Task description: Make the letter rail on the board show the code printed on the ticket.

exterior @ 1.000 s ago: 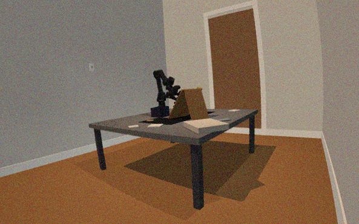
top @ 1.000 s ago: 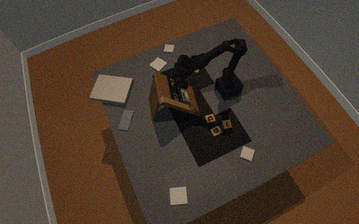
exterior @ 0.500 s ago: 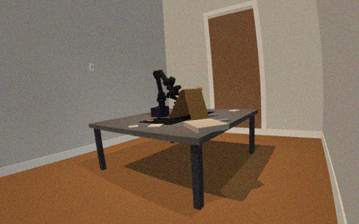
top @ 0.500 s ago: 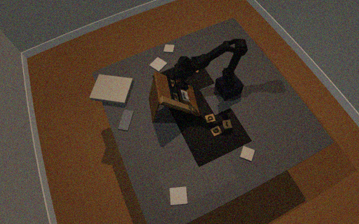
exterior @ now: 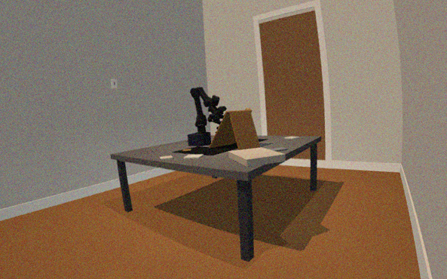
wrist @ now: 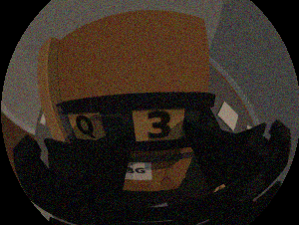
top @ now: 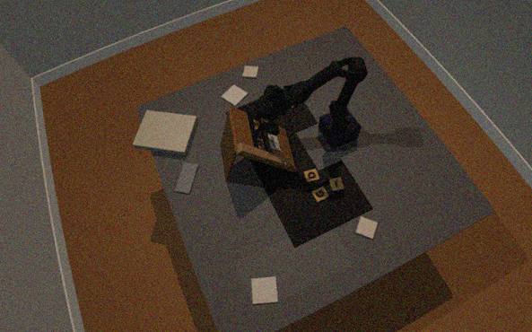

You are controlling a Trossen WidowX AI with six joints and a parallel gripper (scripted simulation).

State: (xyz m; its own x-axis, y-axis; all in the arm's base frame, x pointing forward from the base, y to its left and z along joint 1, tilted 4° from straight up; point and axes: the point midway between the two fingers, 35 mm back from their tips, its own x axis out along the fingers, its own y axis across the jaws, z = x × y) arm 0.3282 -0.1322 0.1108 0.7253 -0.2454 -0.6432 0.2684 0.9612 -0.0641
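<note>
My gripper tip is now 80 mm above the white ticket, 70 mm to the right of it and 50 mm past it. From my gripper tip the other things lie so: black mat 170 mm below, 150 mm behind, 140 mm to the left; grey slab 370 mm ahead, 170 mm below; letter tile 260 mm behind, 170 mm below, 150 mm to the right.
</note>
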